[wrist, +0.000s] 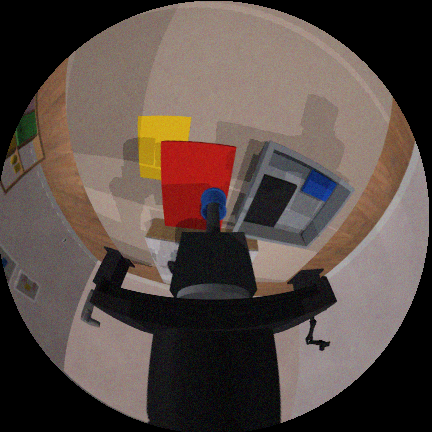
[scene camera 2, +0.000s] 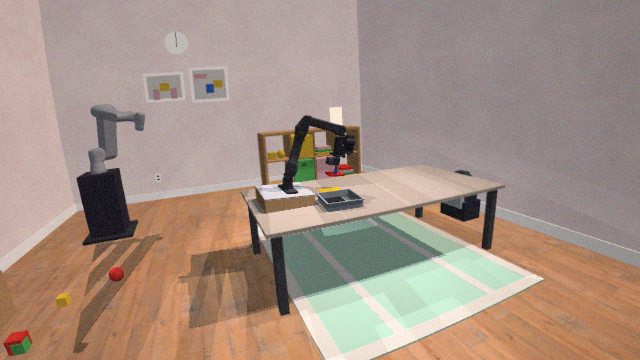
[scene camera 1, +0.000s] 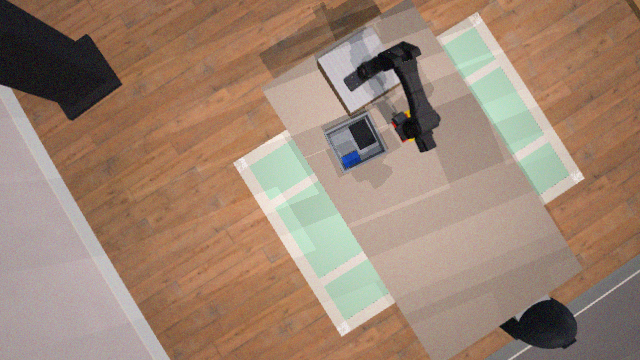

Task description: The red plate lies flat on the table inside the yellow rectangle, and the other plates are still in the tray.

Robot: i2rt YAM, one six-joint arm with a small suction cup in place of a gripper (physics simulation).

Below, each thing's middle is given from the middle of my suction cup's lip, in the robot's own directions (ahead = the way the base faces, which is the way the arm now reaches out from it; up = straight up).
Now: the yellow rectangle (wrist: 151, 129) 15 cm below my suction cup, 13 cm to the left of it and 2 cm ahead of it. Round my suction cup: black plate (wrist: 272, 195): 14 cm below, 12 cm to the right, 9 cm behind; then grey tray (scene camera 1: 340, 139): 18 cm to the right, 13 cm below, 7 cm behind; then red plate (wrist: 187, 168): 2 cm to the left, 1 cm below, 1 cm ahead.
